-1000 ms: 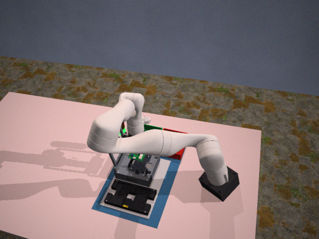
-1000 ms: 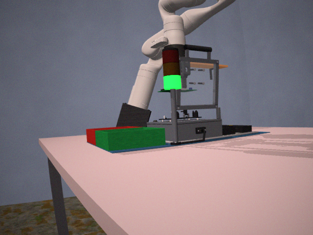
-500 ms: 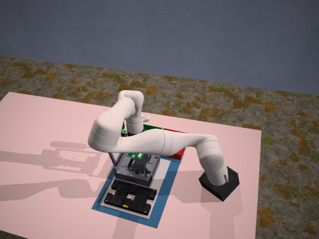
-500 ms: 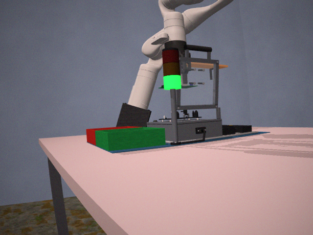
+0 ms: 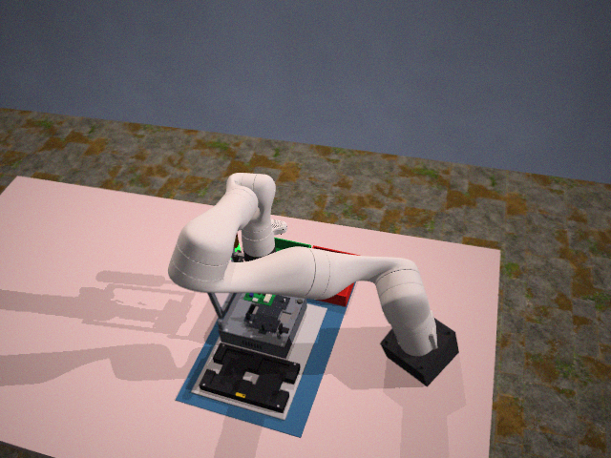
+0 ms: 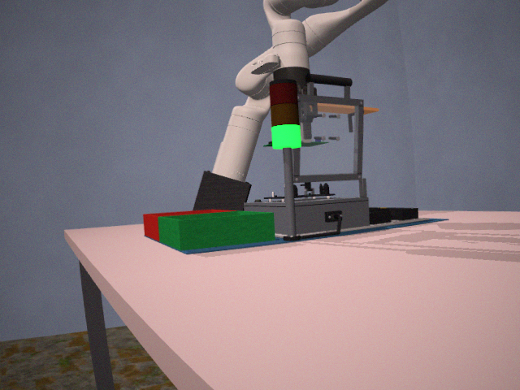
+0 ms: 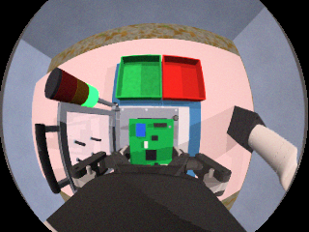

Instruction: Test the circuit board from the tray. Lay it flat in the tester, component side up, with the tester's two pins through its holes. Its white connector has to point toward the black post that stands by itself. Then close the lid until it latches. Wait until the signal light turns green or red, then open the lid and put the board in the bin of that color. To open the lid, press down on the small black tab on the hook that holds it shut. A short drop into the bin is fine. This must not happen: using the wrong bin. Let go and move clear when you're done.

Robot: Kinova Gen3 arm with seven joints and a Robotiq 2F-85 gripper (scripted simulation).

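My gripper is now 200 mm to the left of the green bin and 170 mm above it. From my hand the other things lie so: tester lid: 110 mm ahead, 20 mm to the right, 10 mm above; green circuit board: 10 mm below; red bin: 170 mm to the right, 170 mm below, 140 mm behind.
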